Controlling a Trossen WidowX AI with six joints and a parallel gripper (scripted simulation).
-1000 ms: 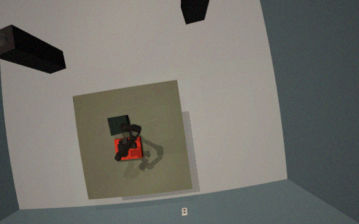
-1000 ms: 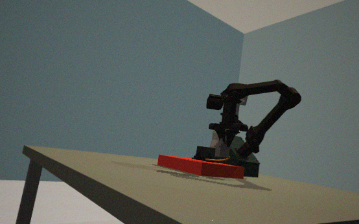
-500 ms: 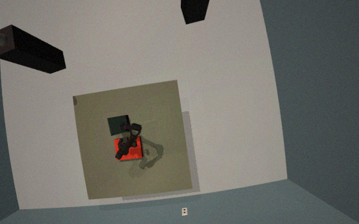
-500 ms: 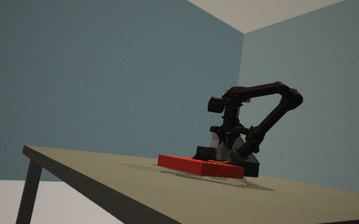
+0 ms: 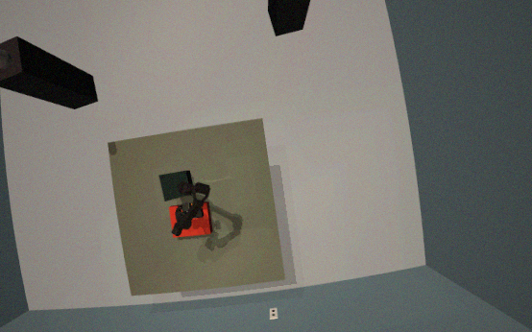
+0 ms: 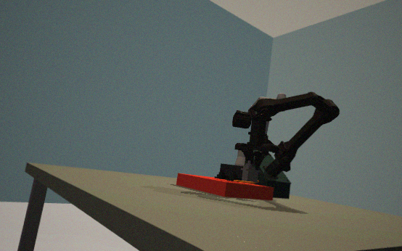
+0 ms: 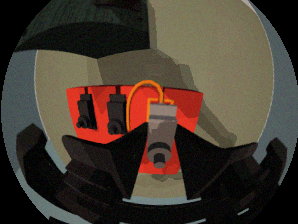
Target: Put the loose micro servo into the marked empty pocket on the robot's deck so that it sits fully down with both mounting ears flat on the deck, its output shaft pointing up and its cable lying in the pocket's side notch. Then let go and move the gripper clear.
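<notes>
Now: the red deck 11 cm ahead of my gripper tip, 9 cm to the right of it and 8 cm below it.
</notes>
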